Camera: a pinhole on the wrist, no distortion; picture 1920 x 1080 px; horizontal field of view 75.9 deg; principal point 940.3 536.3 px. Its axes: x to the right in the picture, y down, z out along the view. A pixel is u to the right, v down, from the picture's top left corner.
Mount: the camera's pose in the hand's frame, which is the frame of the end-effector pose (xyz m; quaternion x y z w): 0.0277 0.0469 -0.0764 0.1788 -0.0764 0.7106 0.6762
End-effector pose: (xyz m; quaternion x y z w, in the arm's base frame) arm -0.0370 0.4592 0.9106 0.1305 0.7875 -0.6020 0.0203
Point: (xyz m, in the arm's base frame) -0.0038 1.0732 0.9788
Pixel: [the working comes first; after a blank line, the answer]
In the camera's frame: -0.1494 -0.1123 -0.5014

behind the camera
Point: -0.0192 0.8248 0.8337
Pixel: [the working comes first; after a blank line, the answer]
In the camera's frame: 0.0187 -0.0779 -0.2700

behind the camera
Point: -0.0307 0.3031 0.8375
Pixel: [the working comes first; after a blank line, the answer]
In the camera's frame: 0.0752 0.0813 0.2237

1354 984
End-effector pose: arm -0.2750 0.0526 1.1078 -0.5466 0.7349 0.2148 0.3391
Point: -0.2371 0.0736 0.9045
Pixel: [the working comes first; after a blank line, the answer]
In the camera's frame: 0.0222 -0.0632 0.2586

1046 235
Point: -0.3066 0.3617 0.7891
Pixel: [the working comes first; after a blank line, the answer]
In the camera's frame: 0.2673 0.0510 0.4261

1712 683
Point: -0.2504 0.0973 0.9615
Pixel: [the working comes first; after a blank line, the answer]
In the camera's frame: 0.0299 -0.0135 0.2205

1107 461
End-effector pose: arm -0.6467 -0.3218 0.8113 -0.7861 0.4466 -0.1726 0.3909
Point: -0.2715 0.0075 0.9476
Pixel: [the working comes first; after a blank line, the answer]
In the camera's frame: -0.2950 0.1935 0.4911

201 1021
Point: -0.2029 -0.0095 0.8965
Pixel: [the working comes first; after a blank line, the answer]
In the camera's frame: -0.2671 0.1473 0.5597

353 860
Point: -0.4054 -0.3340 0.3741
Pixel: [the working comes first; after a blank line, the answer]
In the camera's frame: 0.3204 -0.0906 0.4280

1862 276
